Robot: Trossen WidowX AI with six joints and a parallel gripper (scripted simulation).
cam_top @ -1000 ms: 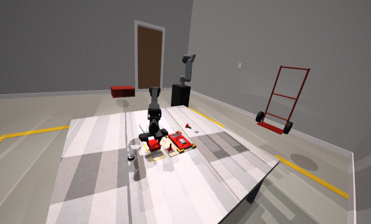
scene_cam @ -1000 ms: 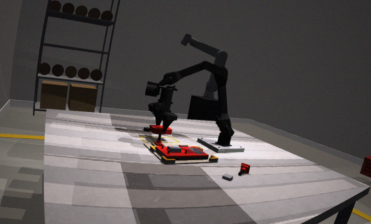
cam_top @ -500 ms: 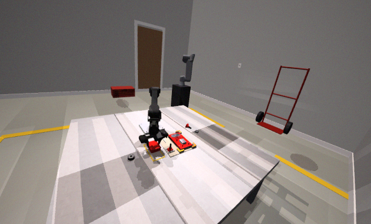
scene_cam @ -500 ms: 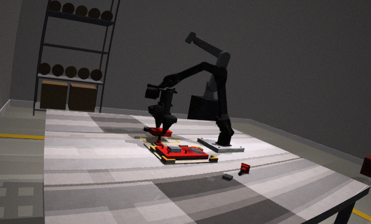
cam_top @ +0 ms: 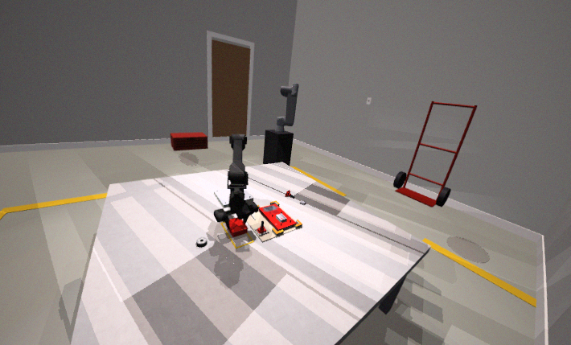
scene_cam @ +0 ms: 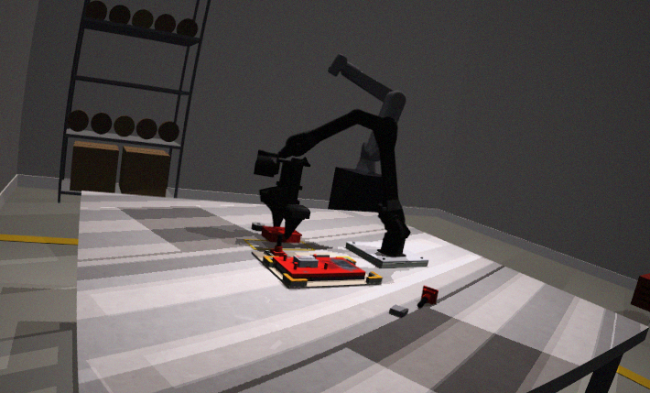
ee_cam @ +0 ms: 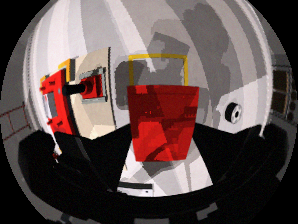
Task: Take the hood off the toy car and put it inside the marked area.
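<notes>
The black upright part lies 10 cm to the left of my gripper tip and 7 cm ahead of it. The rest, counted from my gripper tip: toy wheel 15 cm to the right, 2 cm below, 1 cm behind.
</notes>
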